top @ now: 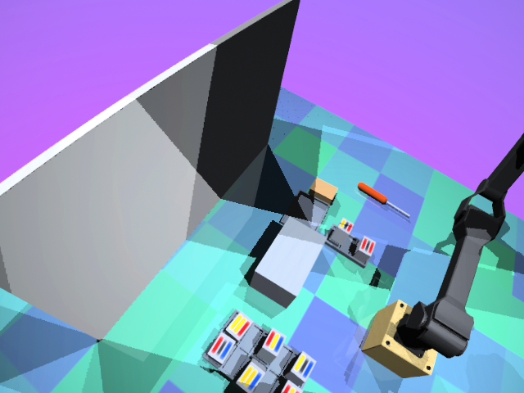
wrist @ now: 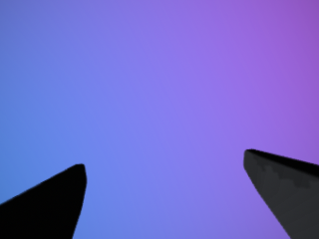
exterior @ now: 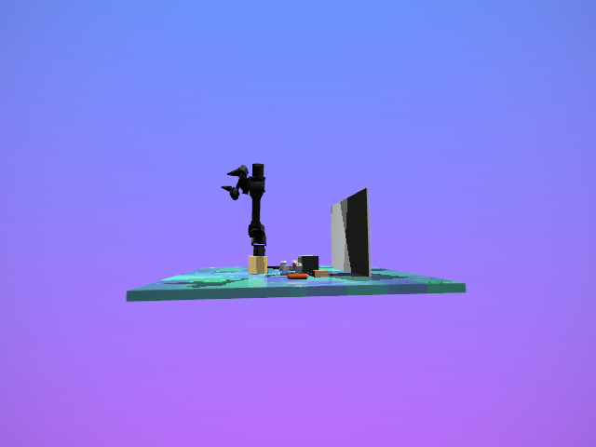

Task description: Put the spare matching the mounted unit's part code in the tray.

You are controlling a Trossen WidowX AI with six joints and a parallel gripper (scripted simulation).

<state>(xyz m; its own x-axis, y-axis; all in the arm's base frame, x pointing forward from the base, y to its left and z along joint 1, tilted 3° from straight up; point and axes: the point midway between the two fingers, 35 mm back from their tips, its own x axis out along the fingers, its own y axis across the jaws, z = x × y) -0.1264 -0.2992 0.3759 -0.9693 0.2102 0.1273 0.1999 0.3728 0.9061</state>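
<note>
My gripper tip is 480 mm to the right of the grey spare, 450 mm above it and 430 mm short of it. From my gripper tip the other things lie so: tray: 490 mm below, 480 mm ahead, 130 mm to the left; then white wall panel: 680 mm ahead, 340 mm to the left, 270 mm below; then mounted unit: 440 mm below, 430 mm ahead, 310 mm to the left.
</note>
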